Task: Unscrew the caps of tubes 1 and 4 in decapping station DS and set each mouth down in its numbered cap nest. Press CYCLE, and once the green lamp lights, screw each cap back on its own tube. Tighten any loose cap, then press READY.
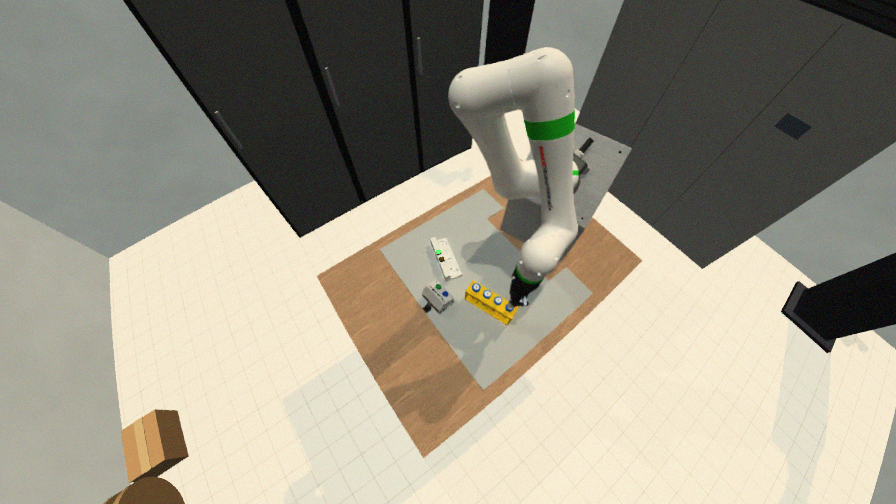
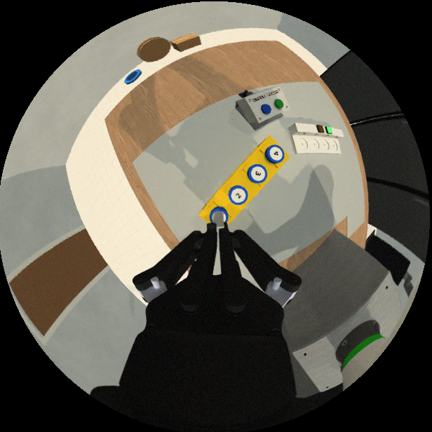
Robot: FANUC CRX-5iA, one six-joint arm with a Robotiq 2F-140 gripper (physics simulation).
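Note:
My gripper [image 1: 512,306] [image 2: 218,218] is shut and empty, with its fingertips together over cap 1 [image 2: 213,211]. The fingertips hide most of that cap; whether they touch it I cannot tell. The yellow decapping station [image 1: 488,306] [image 2: 246,167] bears all four blue-rimmed caps in a row. Cap 2 [image 1: 486,294] [image 2: 238,195], cap 3 [image 1: 498,300] [image 2: 257,173] and cap 4 [image 1: 476,287] [image 2: 275,154] show white numbered tops. The white nest block [image 1: 453,272] [image 2: 317,149] has empty round nests. Its green lamp [image 1: 438,252] [image 2: 329,130] is lit, beside a dark amber lamp [image 2: 320,129].
The grey button box [image 1: 434,299] [image 2: 255,115] has a blue button [image 1: 445,293] [image 2: 266,108] and a green button [image 1: 438,286] [image 2: 279,103]. It stands past the station, near the grey mat's [image 1: 476,366] [image 2: 165,170] edge. The arm's metal base plate [image 1: 606,181] lies at the table's other end.

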